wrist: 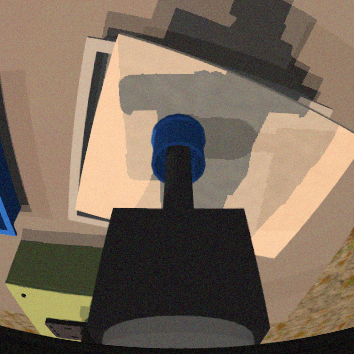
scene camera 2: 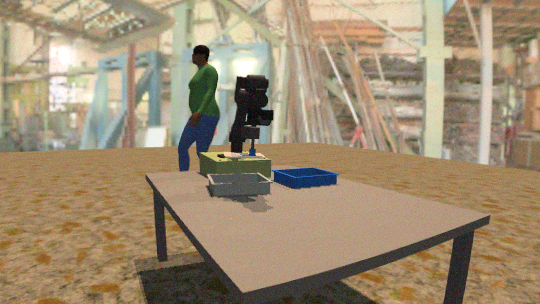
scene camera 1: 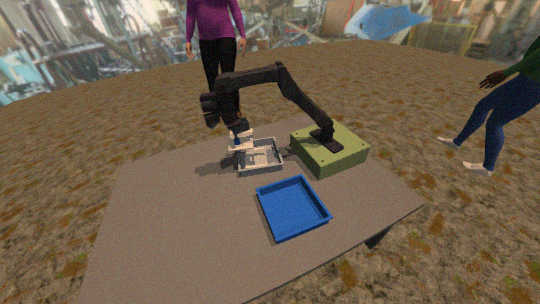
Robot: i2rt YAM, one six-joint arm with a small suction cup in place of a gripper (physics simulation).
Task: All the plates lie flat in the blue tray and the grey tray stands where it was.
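Places are measured from the arm's base along level axes (x ahead, y left, z up), in metres.
Pixels of known places: hand, its tool point: (wrist: pixel 177 130) (scene camera 2: pixel 252 157) (scene camera 1: pixel 238 144); arm's base, origin of its link: (scene camera 1: pixel 325 140).
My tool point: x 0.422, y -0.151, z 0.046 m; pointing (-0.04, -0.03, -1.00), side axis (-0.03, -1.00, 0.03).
Ahead of a thing's pixels: the offset from my tool point to its top centre. Level surfaces: height alone.
My suction gripper (scene camera 1: pixel 237 142) (scene camera 2: pixel 252 152) (wrist: pixel 178 145) has its blue cup on the upper face of a thin cream plate @[dx -0.025, dy -0.024, dz +0.016 m] (scene camera 1: pixel 246 140) (scene camera 2: pixel 240 155) (wrist: pixel 100 155). The plate hangs from the cup above the grey tray @[dx -0.102, dy -0.010, dz -0.097 m] (scene camera 1: pixel 260 170) (scene camera 2: pixel 240 187) (wrist: pixel 80 115), clear of its rim and roughly level. In the wrist view it covers most of the tray. In scene camera 1, a cream surface like another plate @[dx -0.084, dy -0.012, dz -0.127 m] (scene camera 1: pixel 260 158) shows inside the grey tray; how many plates lie there is hidden. The blue tray @[dx -0.083, dy +0.346, dz -0.097 m] (scene camera 1: pixel 292 207) (scene camera 2: pixel 305 180) (wrist: pixel 5 215) stands apart from the grey one, with no plate visible inside.
The green base block (scene camera 1: pixel 345 145) (scene camera 2: pixel 235 168) (wrist: pixel 55 265) carries the arm and stands beside the grey tray, behind the blue tray. The trays stand on a brown table @[dz -0.147 m] (scene camera 1: pixel 175 215) (scene camera 2: pixel 320 225). Two people stand on the floor beyond the table in scene camera 1.
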